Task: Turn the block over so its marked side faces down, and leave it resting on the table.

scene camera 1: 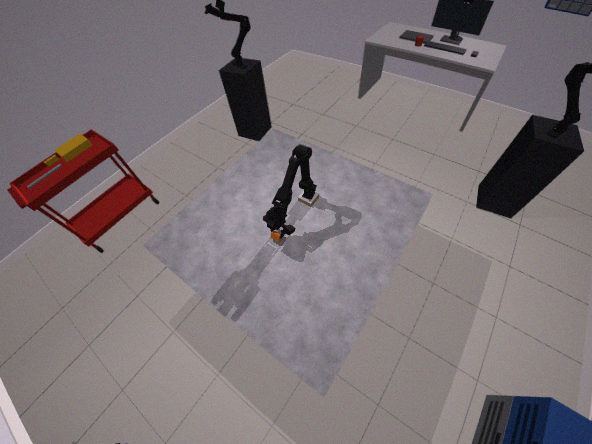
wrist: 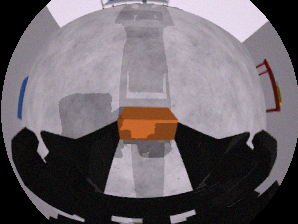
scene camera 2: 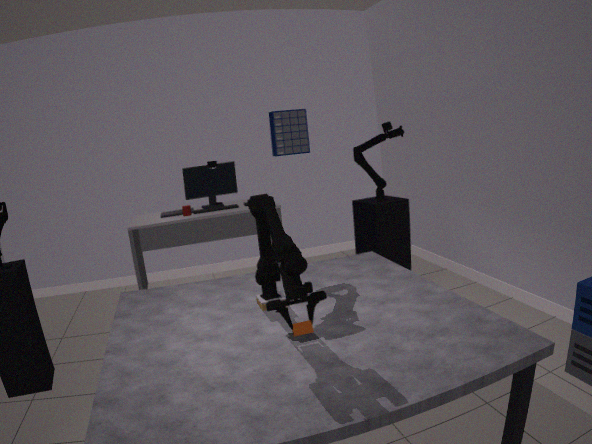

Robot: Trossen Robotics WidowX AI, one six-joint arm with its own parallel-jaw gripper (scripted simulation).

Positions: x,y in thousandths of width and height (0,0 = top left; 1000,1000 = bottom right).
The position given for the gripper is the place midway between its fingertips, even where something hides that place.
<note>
The gripper (scene camera 2: 511,738) carries an orange block (wrist: 451,551).
The gripper shows as well in the wrist view (wrist: 495,556).
</note>
